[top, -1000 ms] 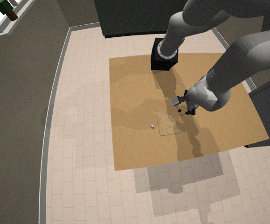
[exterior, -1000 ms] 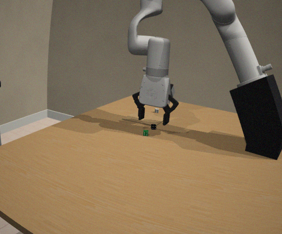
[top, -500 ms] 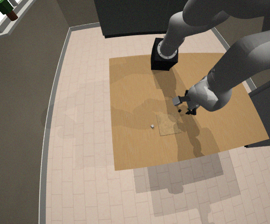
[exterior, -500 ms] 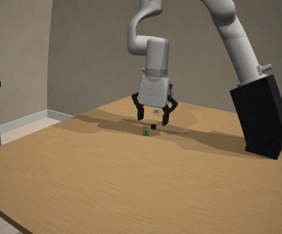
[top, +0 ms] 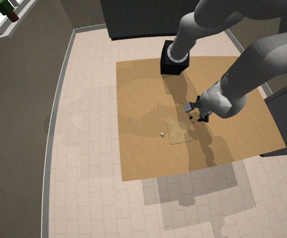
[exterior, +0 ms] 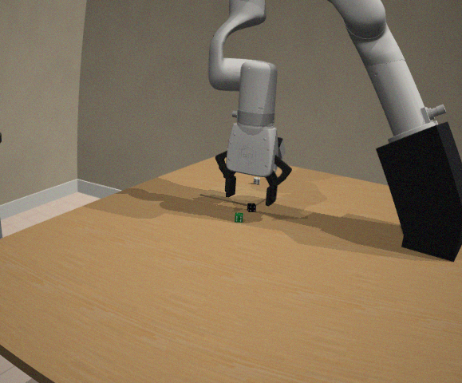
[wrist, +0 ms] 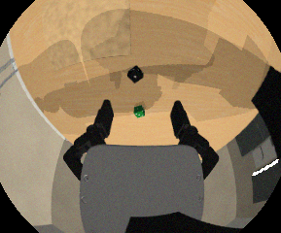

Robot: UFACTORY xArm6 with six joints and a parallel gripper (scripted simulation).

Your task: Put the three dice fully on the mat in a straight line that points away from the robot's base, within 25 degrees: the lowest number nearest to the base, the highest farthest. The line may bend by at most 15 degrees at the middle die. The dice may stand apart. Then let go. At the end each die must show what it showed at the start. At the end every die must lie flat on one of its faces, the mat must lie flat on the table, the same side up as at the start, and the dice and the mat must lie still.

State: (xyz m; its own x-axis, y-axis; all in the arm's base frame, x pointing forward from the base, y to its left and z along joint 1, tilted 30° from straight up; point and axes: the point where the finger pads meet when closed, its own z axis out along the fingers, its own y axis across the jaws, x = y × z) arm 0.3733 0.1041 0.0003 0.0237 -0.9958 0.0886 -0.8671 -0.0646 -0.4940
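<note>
Now: the black die 10 mm ahead of my hand, 40 mm to the right of it and 40 mm below it. Round my hand: white die: 100 mm ahead, 240 mm to the right, 40 mm below; then thin tan mat: 90 mm ahead, 130 mm to the right, 40 mm below; then green die: 40 mm to the left, 40 mm below.
</note>
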